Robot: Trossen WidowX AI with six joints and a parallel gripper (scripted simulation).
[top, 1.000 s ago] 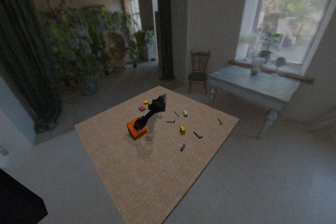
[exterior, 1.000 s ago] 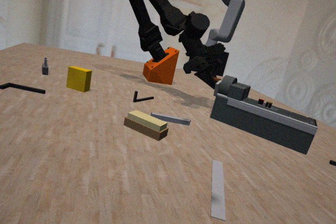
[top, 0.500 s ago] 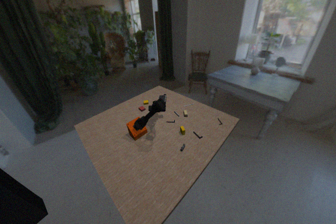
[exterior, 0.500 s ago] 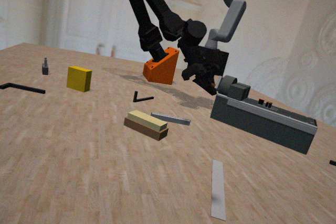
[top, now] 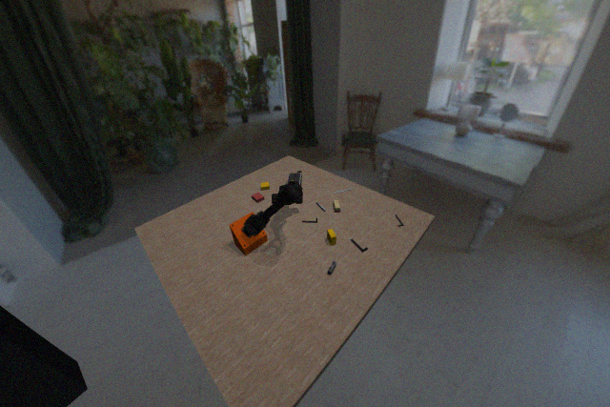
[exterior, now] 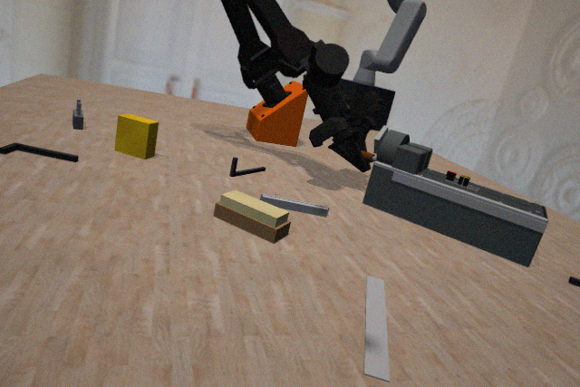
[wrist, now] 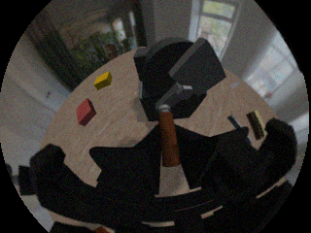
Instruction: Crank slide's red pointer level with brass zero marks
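The red pointer lies 13 cm ahead of my gripper tip, 6 cm to the left of it and 4 cm above it. Also, from my gripper tip: brown crank handle (3 cm above, 2 cm behind, 1 cm to the right); then red block (23 cm to the left, 6 cm behind, 3 cm below); then grey bar (18 cm to the right, 9 cm ahead, 3 cm below).
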